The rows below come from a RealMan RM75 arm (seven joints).
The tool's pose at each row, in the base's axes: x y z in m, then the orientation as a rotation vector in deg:
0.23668 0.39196 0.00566 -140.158 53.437 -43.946
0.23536 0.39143 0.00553 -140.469 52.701 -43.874
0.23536 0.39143 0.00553 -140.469 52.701 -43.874
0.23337 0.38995 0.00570 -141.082 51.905 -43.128
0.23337 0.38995 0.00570 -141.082 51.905 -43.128
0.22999 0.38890 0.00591 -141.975 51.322 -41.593
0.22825 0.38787 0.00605 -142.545 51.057 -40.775
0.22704 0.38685 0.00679 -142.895 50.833 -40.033
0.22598 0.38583 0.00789 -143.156 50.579 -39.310
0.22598 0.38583 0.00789 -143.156 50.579 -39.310
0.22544 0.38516 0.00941 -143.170 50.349 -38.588
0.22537 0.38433 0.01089 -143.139 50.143 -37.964
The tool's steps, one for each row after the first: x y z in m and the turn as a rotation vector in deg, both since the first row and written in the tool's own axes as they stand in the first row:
-0.00050 0.00106 -0.00081 0.075 -0.213 -0.530
-0.00050 0.00106 -0.00081 0.075 -0.213 -0.530
-0.00065 0.00294 -0.00244 -0.097 -0.897 -1.087
-0.00065 0.00294 -0.00244 -0.097 -0.897 -1.087
-0.00195 0.00515 -0.00488 -0.634 -2.066 -1.488
-0.00227 0.00662 -0.00625 -1.026 -2.666 -1.722
-0.00205 0.00749 -0.00774 -1.253 -3.217 -1.850
-0.00162 0.00810 -0.00942 -1.394 -3.769 -1.960
-0.00162 0.00810 -0.00942 -1.394 -3.769 -1.960
-0.00096 0.00799 -0.01104 -1.341 -4.334 -1.946
0.00009 0.00779 -0.01236 -1.258 -4.829 -1.919

